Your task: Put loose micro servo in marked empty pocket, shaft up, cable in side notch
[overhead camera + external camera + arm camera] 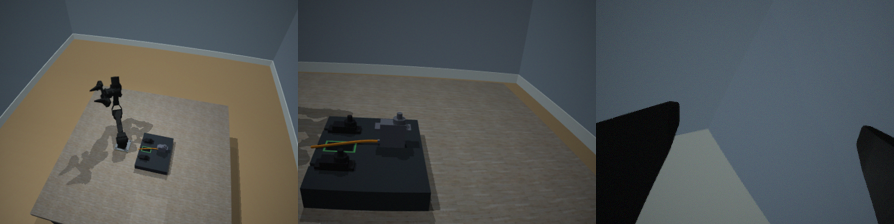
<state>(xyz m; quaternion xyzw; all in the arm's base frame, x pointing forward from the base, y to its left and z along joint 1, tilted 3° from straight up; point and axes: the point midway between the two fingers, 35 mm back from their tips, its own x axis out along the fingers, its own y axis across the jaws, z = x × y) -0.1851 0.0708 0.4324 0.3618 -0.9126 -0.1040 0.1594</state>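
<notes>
My gripper tip is now 50 cm short of the dark deck, 7 cm to the left of it and 44 cm above it.
</notes>
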